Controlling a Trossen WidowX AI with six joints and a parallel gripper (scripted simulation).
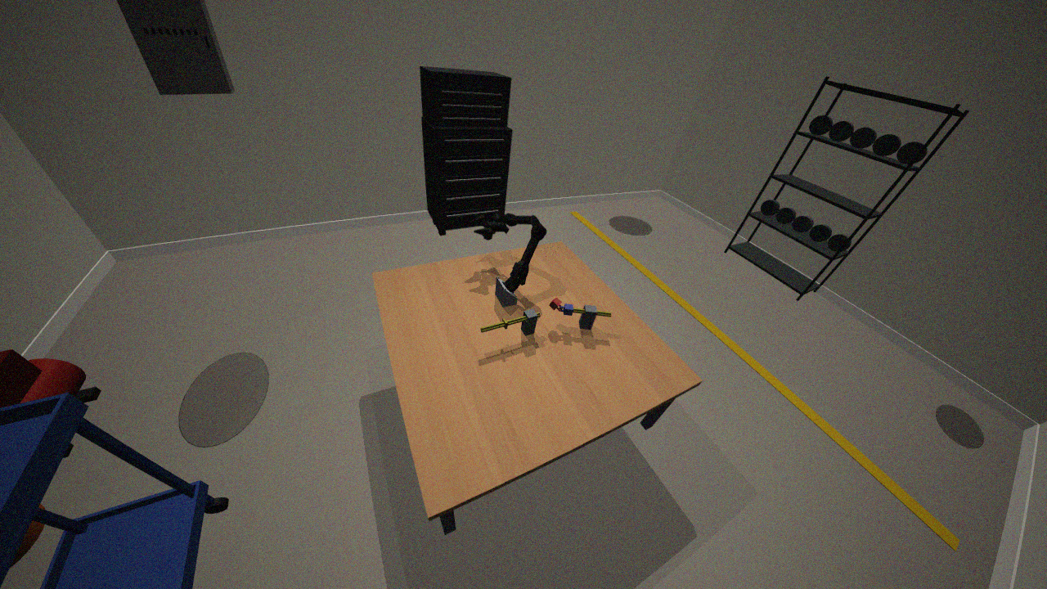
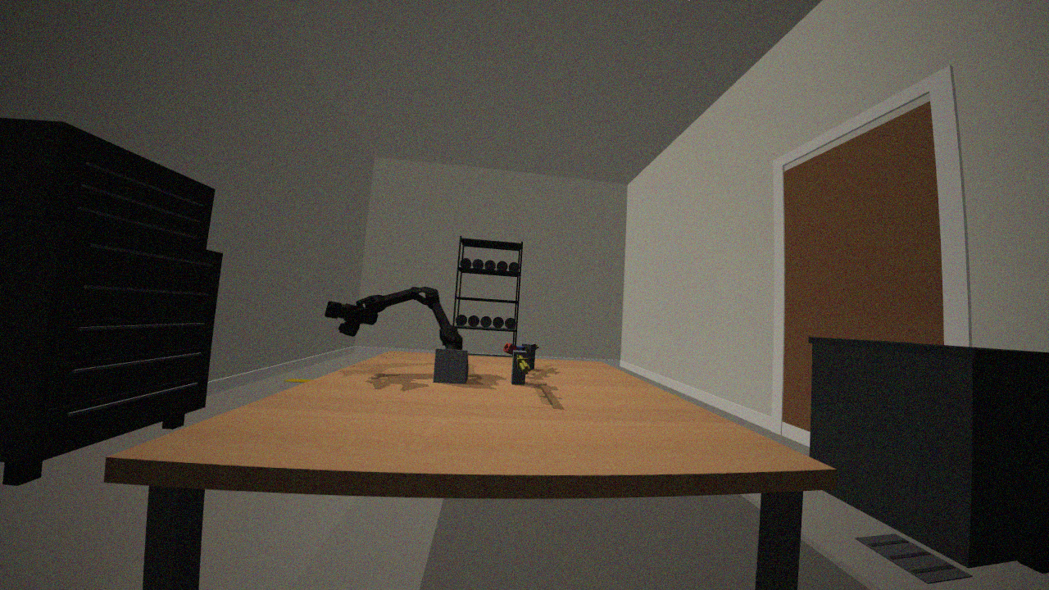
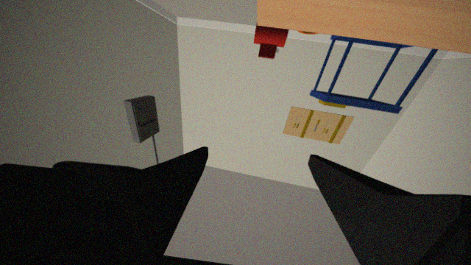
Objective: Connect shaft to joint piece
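My gripper tip is now 65 cm short of the red square block, 17 cm to the right of it and 13 cm above it.
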